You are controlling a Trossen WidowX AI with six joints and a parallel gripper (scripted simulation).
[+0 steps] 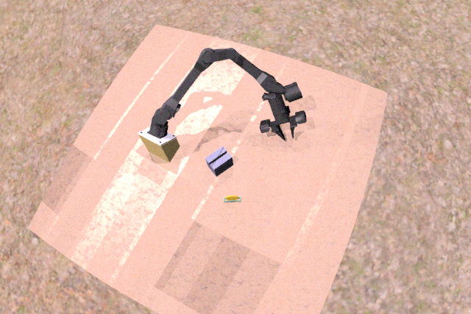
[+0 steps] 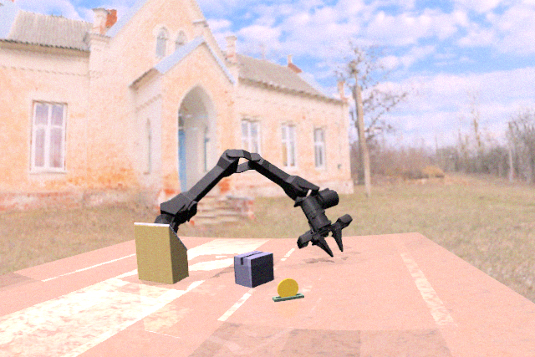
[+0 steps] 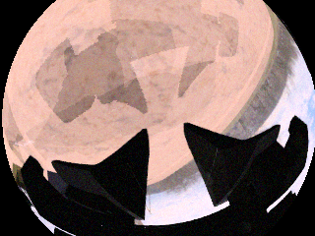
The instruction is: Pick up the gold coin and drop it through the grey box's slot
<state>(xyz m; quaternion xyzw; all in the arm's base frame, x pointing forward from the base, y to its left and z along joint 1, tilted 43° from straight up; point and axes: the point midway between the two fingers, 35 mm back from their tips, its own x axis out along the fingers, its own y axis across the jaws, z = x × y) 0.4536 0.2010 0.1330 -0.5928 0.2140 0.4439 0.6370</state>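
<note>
Now: the gold coin 320 mm to the right of my gripper tip and 100 mm behind it.
</note>
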